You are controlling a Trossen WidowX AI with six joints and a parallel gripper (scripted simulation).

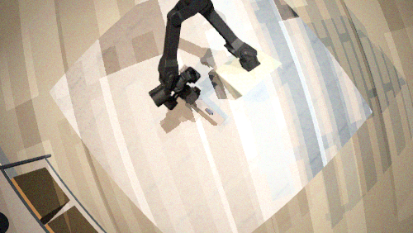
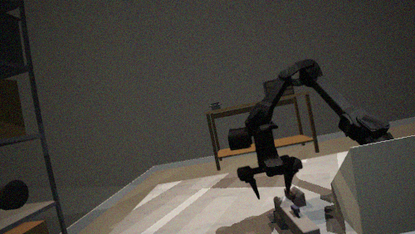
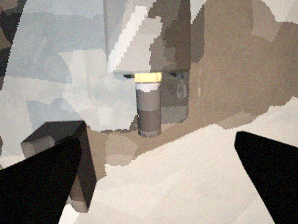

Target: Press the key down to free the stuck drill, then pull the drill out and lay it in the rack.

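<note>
Now: gripper tip 60 mm to the right of the drill, 20 mm past it and 10 mm above it. Also, from my gripper tip: dark block 60 mm to the right, 60 mm behind, 40 mm below; blue key 140 mm to the left, 50 mm behind, 10 mm below.
</note>
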